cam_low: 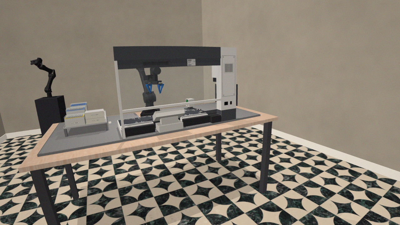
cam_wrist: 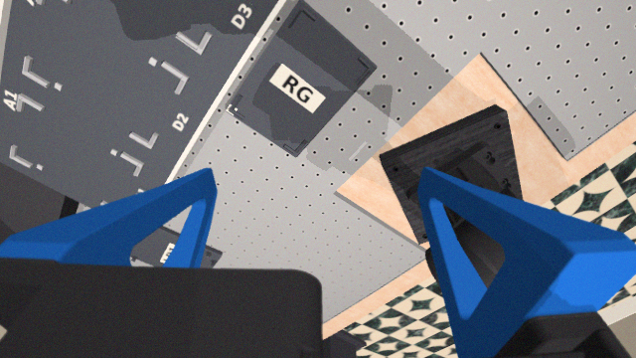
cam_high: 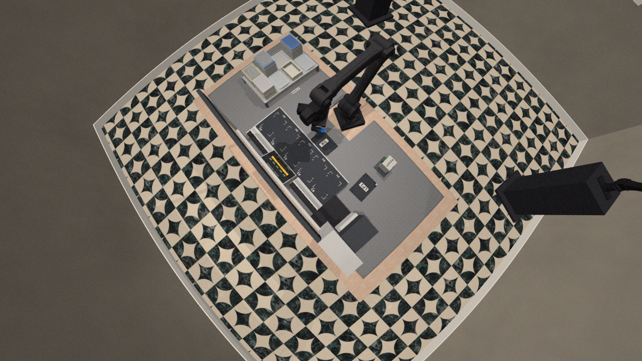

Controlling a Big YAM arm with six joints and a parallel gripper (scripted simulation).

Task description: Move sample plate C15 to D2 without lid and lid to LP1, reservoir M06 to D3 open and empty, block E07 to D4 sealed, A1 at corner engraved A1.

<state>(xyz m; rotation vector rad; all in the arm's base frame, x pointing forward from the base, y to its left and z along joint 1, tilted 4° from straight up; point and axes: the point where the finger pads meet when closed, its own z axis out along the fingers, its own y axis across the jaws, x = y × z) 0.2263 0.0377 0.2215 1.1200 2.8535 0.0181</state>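
Now: hand 90 mm past the cream one-well reservoir, 490 mm to the left of it and 160 mm above it. Round my hand: READY key (230 mm behind, 330 mm to the left, 140 mm below); then regrip nest RG (30 mm to the left, 220 mm below); then shelf label (50 mm behind, 390 mm to the right, 220 mm below).
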